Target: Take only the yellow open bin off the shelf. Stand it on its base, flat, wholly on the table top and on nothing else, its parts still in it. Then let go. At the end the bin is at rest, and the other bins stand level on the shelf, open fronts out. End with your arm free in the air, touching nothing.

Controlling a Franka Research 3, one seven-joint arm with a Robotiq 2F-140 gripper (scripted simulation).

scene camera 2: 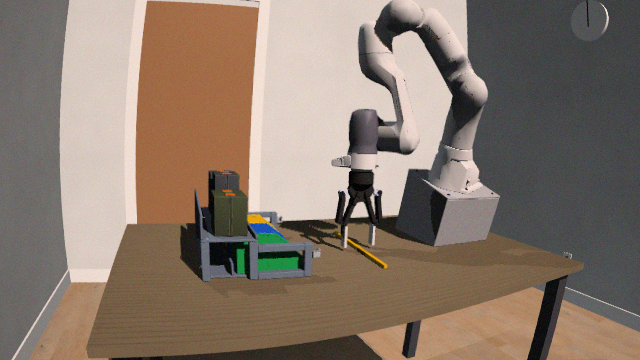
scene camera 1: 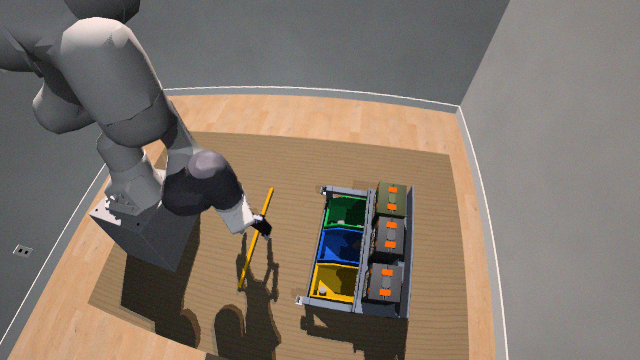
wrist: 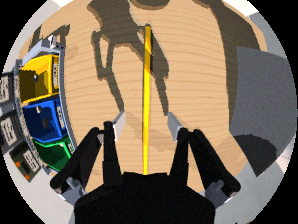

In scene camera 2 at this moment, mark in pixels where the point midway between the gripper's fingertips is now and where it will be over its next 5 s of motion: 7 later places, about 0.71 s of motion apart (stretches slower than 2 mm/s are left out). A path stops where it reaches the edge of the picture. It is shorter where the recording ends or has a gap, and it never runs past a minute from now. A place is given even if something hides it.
My gripper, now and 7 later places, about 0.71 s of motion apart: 357, 245; 357, 227; 357, 207; 362, 205; 361, 207; 355, 207; 334, 206; 310, 204
